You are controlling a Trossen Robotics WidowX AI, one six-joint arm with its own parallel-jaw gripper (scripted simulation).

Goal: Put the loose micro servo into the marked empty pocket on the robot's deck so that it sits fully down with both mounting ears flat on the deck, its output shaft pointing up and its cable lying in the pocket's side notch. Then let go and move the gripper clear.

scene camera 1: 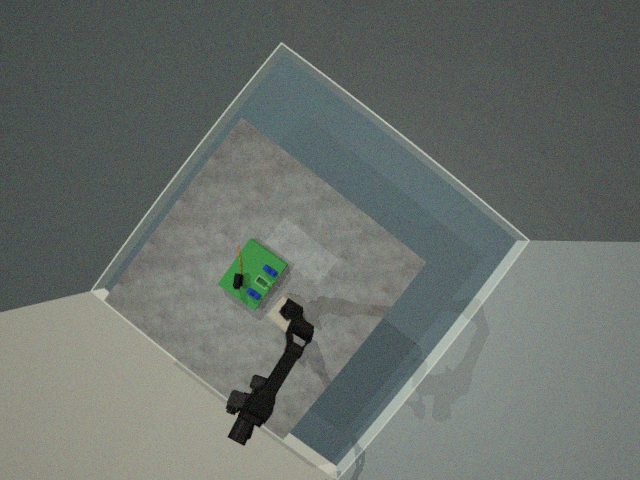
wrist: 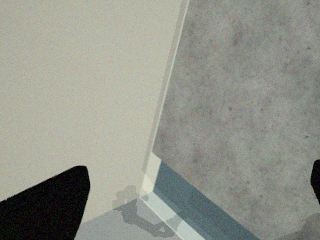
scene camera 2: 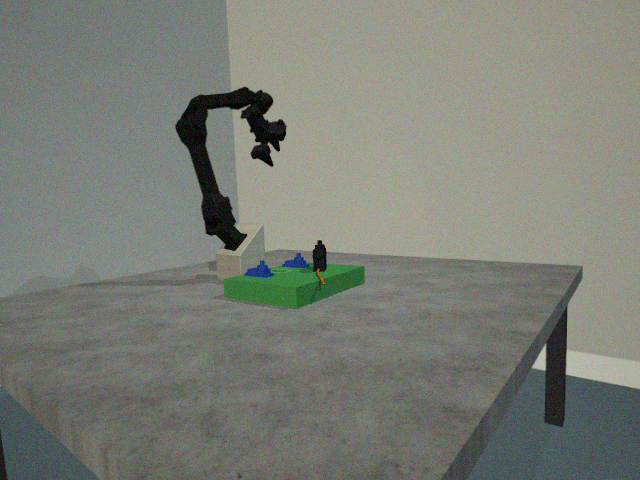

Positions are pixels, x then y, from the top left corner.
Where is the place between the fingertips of my gripper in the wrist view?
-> At 202, 175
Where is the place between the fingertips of my gripper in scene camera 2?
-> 275, 158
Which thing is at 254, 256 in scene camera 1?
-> A green deck.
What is my gripper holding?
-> Nothing.
